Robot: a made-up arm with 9 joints. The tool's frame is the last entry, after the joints.
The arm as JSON. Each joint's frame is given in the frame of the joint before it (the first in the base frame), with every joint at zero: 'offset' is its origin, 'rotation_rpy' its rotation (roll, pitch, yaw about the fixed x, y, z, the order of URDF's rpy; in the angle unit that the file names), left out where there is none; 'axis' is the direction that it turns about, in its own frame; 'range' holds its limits. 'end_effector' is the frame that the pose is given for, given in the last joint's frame.
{
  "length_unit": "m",
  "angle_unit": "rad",
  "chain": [
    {
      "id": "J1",
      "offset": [
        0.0,
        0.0,
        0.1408
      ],
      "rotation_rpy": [
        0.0,
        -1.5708,
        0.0
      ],
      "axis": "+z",
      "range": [
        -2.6,
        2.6
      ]
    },
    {
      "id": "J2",
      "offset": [
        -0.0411,
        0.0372,
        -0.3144
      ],
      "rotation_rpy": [
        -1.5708,
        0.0,
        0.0
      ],
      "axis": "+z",
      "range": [
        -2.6,
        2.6
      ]
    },
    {
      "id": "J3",
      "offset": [
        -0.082,
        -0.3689,
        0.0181
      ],
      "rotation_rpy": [
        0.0,
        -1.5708,
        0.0
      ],
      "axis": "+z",
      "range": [
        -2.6,
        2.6
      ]
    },
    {
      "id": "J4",
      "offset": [
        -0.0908,
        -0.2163,
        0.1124
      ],
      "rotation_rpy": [
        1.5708,
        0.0,
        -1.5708
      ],
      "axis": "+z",
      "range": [
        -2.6,
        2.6
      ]
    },
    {
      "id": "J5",
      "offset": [
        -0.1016,
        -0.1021,
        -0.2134
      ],
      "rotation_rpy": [
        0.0,
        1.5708,
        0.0
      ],
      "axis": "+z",
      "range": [
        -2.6,
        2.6
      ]
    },
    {
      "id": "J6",
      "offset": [
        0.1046,
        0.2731,
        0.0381
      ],
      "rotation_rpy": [
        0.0,
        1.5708,
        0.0
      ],
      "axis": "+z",
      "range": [
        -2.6,
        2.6
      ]
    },
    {
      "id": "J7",
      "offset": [
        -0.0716,
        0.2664,
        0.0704
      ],
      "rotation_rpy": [
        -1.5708,
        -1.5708,
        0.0
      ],
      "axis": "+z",
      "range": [
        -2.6,
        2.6
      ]
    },
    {
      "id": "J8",
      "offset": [
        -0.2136,
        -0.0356,
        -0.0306
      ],
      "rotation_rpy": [
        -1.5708,
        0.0,
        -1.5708
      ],
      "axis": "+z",
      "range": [
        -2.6,
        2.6
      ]
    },
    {
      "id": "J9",
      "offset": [
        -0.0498,
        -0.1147,
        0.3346
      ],
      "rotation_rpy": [
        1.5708,
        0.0,
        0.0
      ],
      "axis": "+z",
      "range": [
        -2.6,
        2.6
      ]
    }
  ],
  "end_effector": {
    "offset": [
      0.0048,
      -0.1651,
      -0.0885
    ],
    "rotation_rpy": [
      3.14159,
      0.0,
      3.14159
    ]
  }
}
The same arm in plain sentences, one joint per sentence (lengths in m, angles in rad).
The arm has nine revolute joints in a row. What follows holds with every joint at zero, and every direction is one of the base frame's. The first joint is mounted 0.1408 m along +z from the base frame's origin and turns about -x, from -2.6000 to 2.6000 rad. The second joint is mounted 0.3144 m along +x and 0.0372 m along +y and 0.0411 m along -z from the first joint and turns about +y, from -2.6000 to 2.6000 rad. The third joint is mounted 0.3689 m along -x and 0.0181 m along +y and 0.0820 m along -z from the second joint and turns about -z, from -2.6000 to 2.6000 rad. The fourth joint is mounted 0.2163 m along -x and 0.0908 m along -y and 0.1124 m along -z from the third joint and turns about -y, from -2.6000 to 2.6000 rad. The fifth joint is mounted 0.1016 m along +x and 0.2134 m along +y and 0.1021 m along +z from the fourth joint and turns about -x, from -2.6000 to 2.6000 rad. The sixth joint is mounted 0.0381 m along -x and 0.1046 m along +y and 0.2731 m along -z from the fifth joint and turns about +y, from -2.6000 to 2.6000 rad. The seventh joint is mounted 0.0716 m along -x and 0.0704 m along +y and 0.2664 m along -z from the sixth joint and turns about -z, from -2.6000 to 2.6000 rad. The eighth joint is mounted 0.0356 m along -x and 0.2136 m along -y and 0.0306 m along +z from the seventh joint and turns about +y, from -2.6000 to 2.6000 rad. The ninth joint is mounted 0.0498 m along +x and 0.3346 m along +y and 0.1147 m along -z from the eighth joint and turns about -z, from -2.6000 to 2.6000 rad. The tool frame, which is the frame that the pose is given for, is mounted 0.0048 m along -x and 0.1651 m along -y and 0.0885 m along +z from the ninth joint; its axes are the base frame's turned by roll 0.0000, pitch 0.0000 and yaw 0.0000 rad (as in URDF: about the fixed x, then y, then z).
